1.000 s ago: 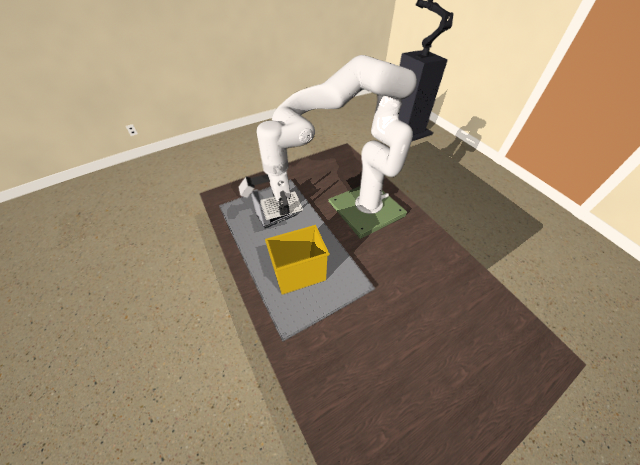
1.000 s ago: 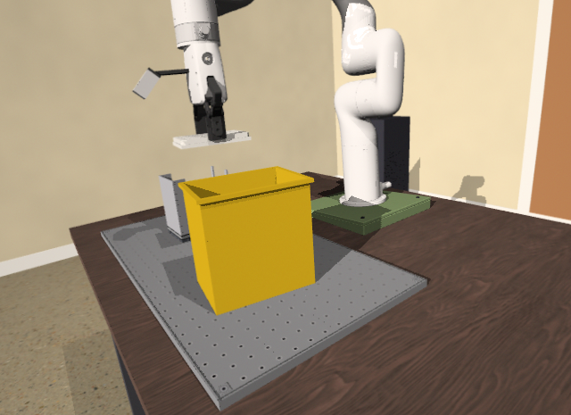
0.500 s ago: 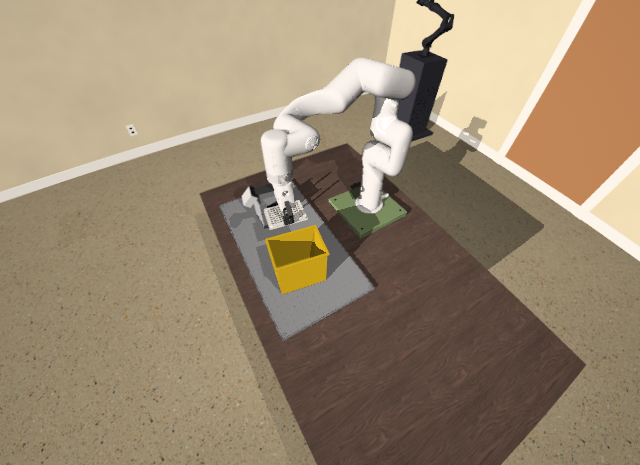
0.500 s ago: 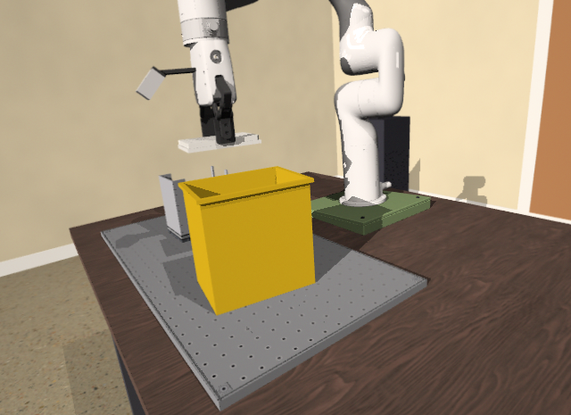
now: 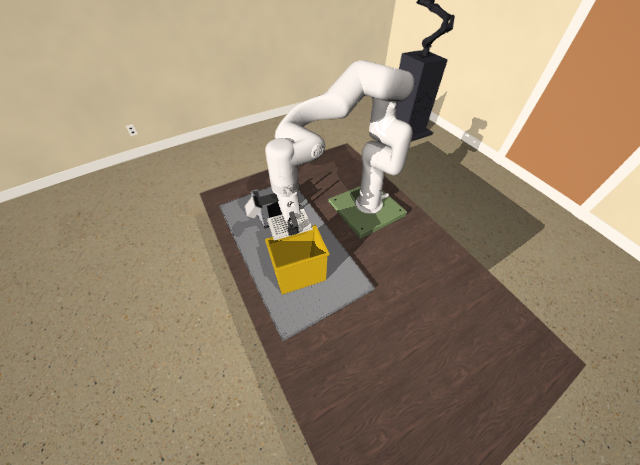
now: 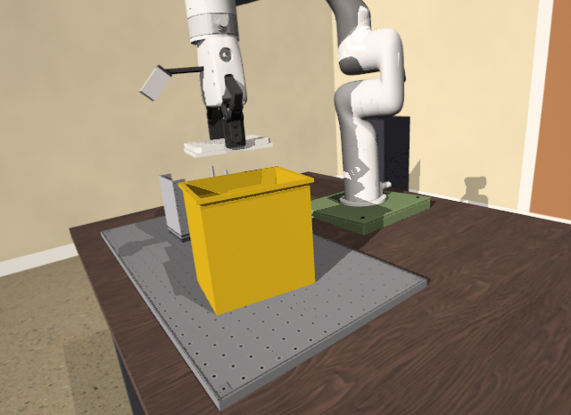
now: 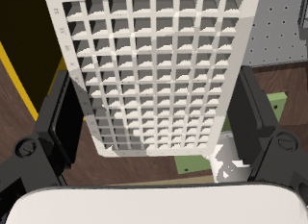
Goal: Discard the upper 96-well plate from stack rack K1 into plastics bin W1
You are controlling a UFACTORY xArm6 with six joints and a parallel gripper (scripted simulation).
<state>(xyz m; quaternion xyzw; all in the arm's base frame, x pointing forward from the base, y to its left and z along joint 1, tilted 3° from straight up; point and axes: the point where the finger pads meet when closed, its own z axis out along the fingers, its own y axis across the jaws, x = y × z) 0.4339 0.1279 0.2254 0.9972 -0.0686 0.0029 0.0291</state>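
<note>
Right now my hand is 150 mm above the yellow plastics bin W1, 60 mm to the right of it and 10 mm short of it. Also, from my hand: white 96-well plate 10 mm below.
</note>
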